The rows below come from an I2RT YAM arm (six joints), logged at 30 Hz.
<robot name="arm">
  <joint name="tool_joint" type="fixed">
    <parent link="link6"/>
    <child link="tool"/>
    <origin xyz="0 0 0" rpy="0 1.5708 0"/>
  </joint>
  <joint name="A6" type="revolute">
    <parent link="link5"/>
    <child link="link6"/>
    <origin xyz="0.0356 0 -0.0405" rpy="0 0 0"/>
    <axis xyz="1 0 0"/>
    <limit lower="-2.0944" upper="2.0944"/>
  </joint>
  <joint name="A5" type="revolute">
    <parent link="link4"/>
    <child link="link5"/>
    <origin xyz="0.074 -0.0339 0.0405" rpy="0 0 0"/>
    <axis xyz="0 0 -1"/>
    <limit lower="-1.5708" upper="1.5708"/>
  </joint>
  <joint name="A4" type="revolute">
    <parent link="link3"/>
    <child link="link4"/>
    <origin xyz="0.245 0.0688 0.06" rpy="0 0 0"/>
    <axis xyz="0 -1 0"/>
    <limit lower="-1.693" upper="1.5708"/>
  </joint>
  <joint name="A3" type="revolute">
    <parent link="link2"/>
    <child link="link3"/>
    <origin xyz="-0.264 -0.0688 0" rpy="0 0 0"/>
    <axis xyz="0 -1 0"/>
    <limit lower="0" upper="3.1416"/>
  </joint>
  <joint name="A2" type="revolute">
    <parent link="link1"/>
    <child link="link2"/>
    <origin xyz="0.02 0.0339 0.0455" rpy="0 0 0"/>
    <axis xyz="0 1 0"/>
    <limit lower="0" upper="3.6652"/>
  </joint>
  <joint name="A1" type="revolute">
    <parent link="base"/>
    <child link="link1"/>
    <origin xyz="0 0 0.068" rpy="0 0 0"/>
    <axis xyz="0 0 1"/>
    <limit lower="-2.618" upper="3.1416"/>
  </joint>
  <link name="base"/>
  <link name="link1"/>
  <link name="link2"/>
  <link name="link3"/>
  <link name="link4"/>
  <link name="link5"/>
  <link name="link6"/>
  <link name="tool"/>
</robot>
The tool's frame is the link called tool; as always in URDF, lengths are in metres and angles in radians.
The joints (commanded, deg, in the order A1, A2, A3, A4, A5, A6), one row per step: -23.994 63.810 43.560 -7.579 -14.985 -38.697; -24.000 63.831 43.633 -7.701 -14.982 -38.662; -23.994 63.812 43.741 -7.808 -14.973 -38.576; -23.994 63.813 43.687 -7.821 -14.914 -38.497; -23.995 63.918 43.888 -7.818 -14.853 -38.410; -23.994 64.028 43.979 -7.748 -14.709 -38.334; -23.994 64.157 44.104 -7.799 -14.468 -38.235; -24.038 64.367 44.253 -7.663 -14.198 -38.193; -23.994 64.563 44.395 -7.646 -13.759 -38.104; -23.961 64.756 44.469 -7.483 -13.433 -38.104; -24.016 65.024 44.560 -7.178 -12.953 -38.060; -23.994 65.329 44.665 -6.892 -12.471 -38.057; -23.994 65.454 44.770 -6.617 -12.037 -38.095; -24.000 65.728 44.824 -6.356 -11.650 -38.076; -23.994 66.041 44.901 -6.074 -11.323 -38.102; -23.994 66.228 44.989 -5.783 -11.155 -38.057; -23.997 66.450 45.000 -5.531 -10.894 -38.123
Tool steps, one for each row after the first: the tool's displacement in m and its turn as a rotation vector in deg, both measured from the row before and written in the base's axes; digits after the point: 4 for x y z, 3 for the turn. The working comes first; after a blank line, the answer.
Tool pose at each row, in the base's axes (x y z in m, rotation vector in deg; the steps are taken from these numbers as rounded here): 0.2321 -0.0932 0.2713 -24.357 115.730 -23.732; 0.2321 -0.0933 0.2714 -24.314 115.803 -23.679; 0.2322 -0.0933 0.2720 -24.226 115.798 -23.642; 0.2321 -0.0933 0.2716 -24.113 115.895 -23.613; 0.2326 -0.0935 0.2724 -23.987 115.838 -23.672; 0.2330 -0.0938 0.2726 -23.828 115.854 -23.790; 0.2334 -0.0942 0.2728 -23.591 116.010 -23.930; 0.2342 -0.0949 0.2730 -23.350 116.058 -24.230; 0.2349 -0.0953 0.2731 -23.054 116.256 -24.550; 0.2356 -0.0956 0.2730 -22.901 116.326 -24.865; 0.2365 -0.0966 0.2729 -22.524 116.402 -25.400; 0.2376 -0.0973 0.2728 -22.265 116.490 -25.891; 0.2382 -0.0979 0.2733 -22.048 116.401 -26.463; 0.2391 -0.0986 0.2729 -21.797 116.504 -26.847; 0.2402 -0.0993 0.2726 -21.639 116.573 -27.196; 0.2410 -0.0997 0.2728 -21.488 116.454 -27.428; 0.2417 -0.1002 0.2723 -21.400 116.501 -27.741

0.0000 -0.0001 0.0001 0.058 0.060 -0.024; 0.0001 0.0000 0.0006 0.064 -0.026 -0.041; -0.0001 0.0000 -0.0004 0.072 0.065 -0.087; 0.0005 -0.0002 0.0008 0.011 -0.088 -0.095; 0.0004 -0.0003 0.0002 -0.015 -0.029 -0.161; 0.0004 -0.0004 0.0002 0.007 0.085 -0.258; 0.0008 -0.0007 0.0002 -0.108 -0.023 -0.302; 0.0007 -0.0004 0.0001 -0.094 0.106 -0.385; 0.0007 -0.0003 -0.0001 -0.156 0.022 -0.255; 0.0009 -0.0010 -0.0001 -0.217 -0.033 -0.500; 0.0011 -0.0007 -0.0001 -0.236 0.012 -0.406; 0.0006 -0.0006 0.0005 -0.320 -0.145 -0.368; 0.0009 -0.0007 -0.0004 -0.162 0.031 -0.359; 0.0011 -0.0007 -0.0003 -0.178 0.024 -0.273; 0.0008 -0.0004 0.0002 -0.109 -0.153 -0.170; 0.0007 -0.0005 -0.0005 -0.183 0.023 -0.206
